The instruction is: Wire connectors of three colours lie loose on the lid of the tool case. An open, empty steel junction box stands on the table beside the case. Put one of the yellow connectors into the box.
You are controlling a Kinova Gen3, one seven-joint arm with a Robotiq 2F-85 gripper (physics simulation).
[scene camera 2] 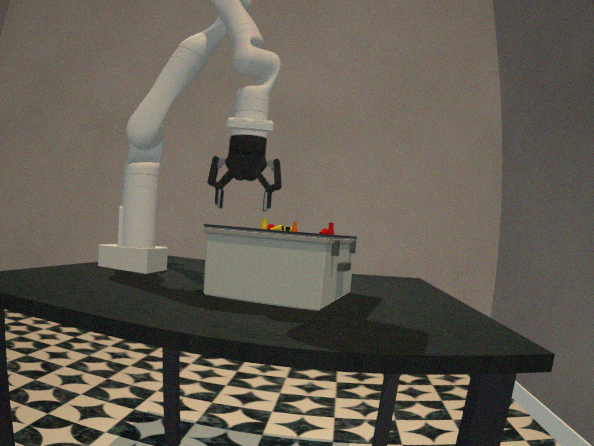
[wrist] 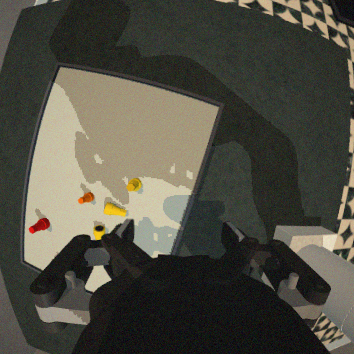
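Seen in the pictures: gripper, fingertip midpoint: [scene camera 2: 242,209] [wrist: 178,230]; arm's base, link origin: [scene camera 2: 137,246].
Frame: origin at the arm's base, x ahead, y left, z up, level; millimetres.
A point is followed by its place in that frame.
Three yellow connectors show on the lid [wrist: 135,120] @(x 294, y -279, z 65 mm) of the tool case [scene camera 2: 265,267] @(x 304, y -332, z 6 mm). One yellow connector [scene camera 2: 264,223] @(x 301, y -212, z 79 mm) [wrist: 134,185] @(x 297, y -208, z 87 mm) stands upright. A second yellow connector [wrist: 115,209] @(x 325, y -181, z 75 mm) lies on its side. A third yellow connector [wrist: 99,232] @(x 348, y -155, z 79 mm) is partly hidden by the left finger in the wrist view. An orange connector [scene camera 2: 294,227] @(x 359, y -200, z 77 mm) [wrist: 86,198] @(x 357, y -196, z 79 mm) stands near them. A red connector [scene camera 2: 331,229] @(x 437, y -168, z 79 mm) [wrist: 39,225] @(x 432, y -165, z 81 mm) stands apart. My gripper [scene camera 2: 243,201] @(x 256, y -164, z 103 mm) [wrist: 178,230] @(x 256, y -164, z 103 mm) is open and empty, pointing down above the lid. The junction box does not show in either view.
The case stands on the dark table [scene camera 2: 450,330] @(x 565, y -521, z -56 mm) [wrist: 295,90] @(x -22, y -365, z -56 mm). The white arm base [scene camera 2: 132,257] @(x 5, y -67, z -23 mm) [wrist: 305,236] @(x 10, y -66, z 1 mm) stands beside it at the left of the scene view. More red [scene camera 2: 324,232] @(x 433, y -106, z 72 mm) shows beside the standing red connector, and another bit of red [scene camera 2: 271,227] @(x 320, y -114, z 73 mm) shows behind the yellow ones.
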